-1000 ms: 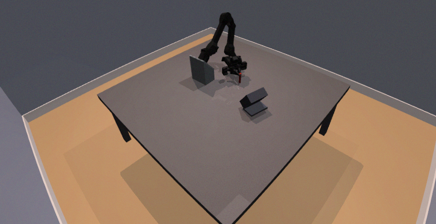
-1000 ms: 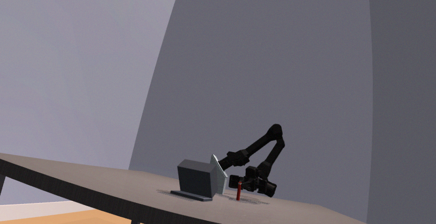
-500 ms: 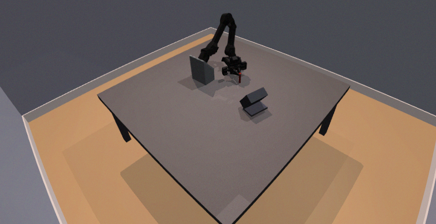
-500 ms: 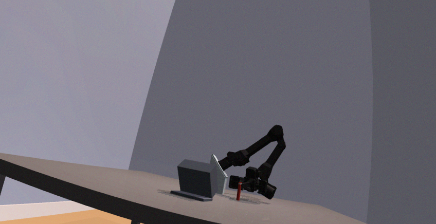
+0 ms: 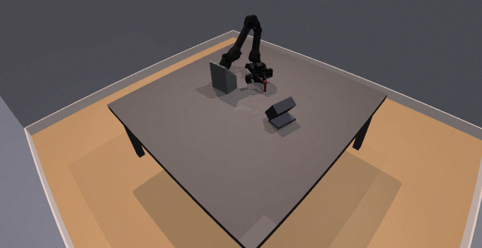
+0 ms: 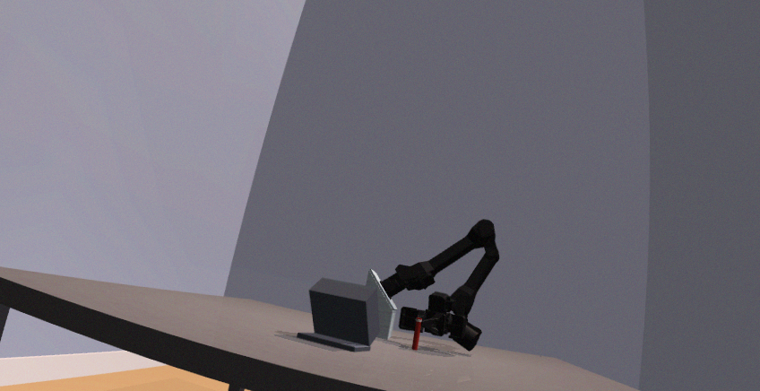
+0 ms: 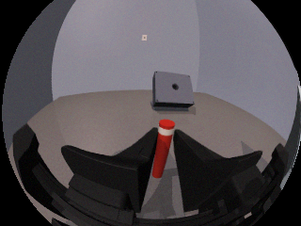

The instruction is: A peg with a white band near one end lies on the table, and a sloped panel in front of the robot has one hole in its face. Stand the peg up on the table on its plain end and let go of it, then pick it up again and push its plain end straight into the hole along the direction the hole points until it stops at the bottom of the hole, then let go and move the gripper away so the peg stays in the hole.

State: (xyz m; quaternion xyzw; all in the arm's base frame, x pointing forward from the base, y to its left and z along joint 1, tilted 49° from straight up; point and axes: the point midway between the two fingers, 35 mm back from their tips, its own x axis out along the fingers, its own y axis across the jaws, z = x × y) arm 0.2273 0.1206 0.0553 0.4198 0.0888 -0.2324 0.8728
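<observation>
Right now my gripper tip is 1 cm above the red peg. Round my gripper tip: sloped panel 21 cm ahead, 17 cm to the right; flat base plate 23 cm ahead, 17 cm to the right, 6 cm below.
</observation>
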